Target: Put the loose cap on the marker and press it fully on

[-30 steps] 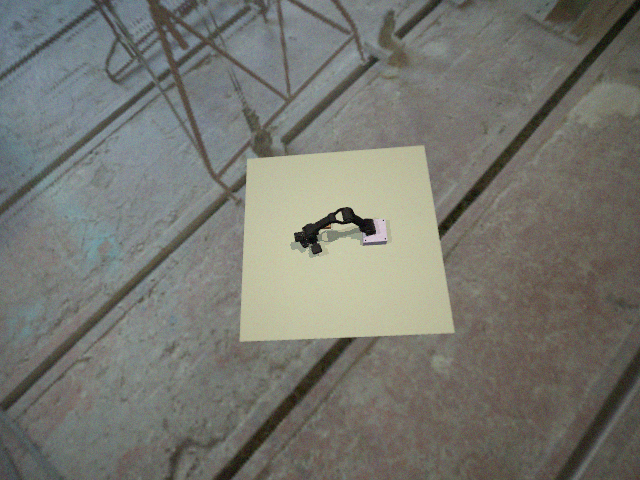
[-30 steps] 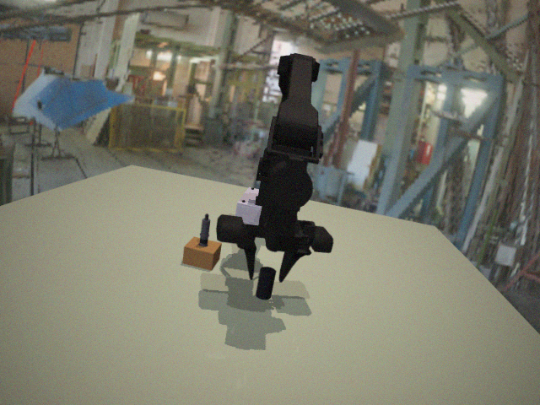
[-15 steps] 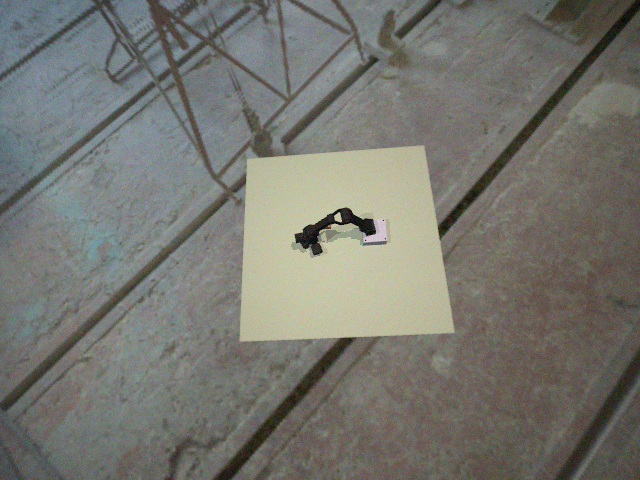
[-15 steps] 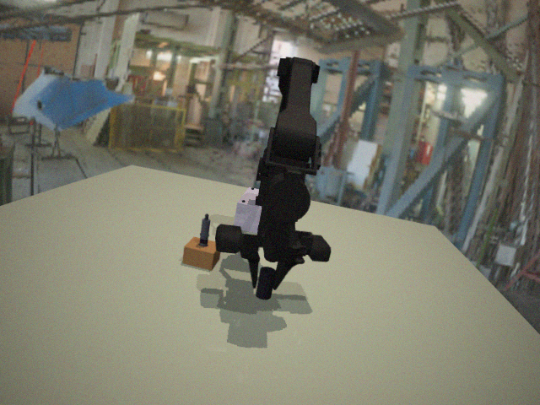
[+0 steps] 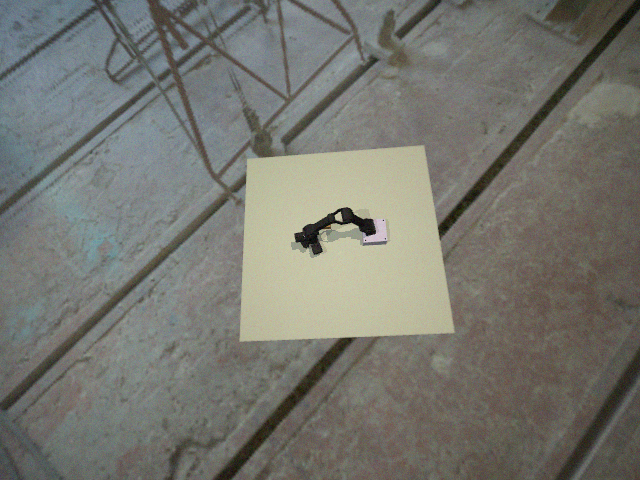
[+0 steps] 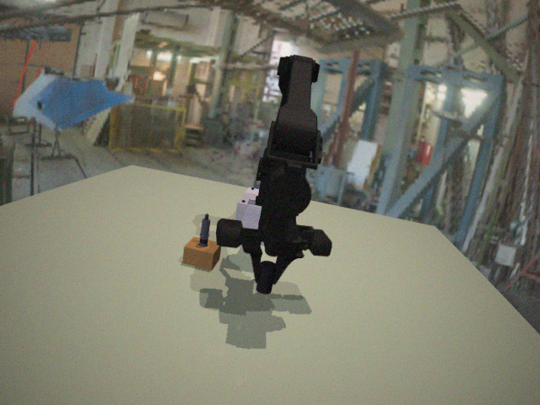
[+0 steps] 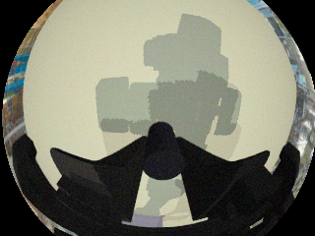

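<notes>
The orange holder block lies 100 mm behind my gripper tip, 120 mm to the right of it and 10 mm below it. From my gripper tip the other things lie so: black cap (10 mm above).
</notes>
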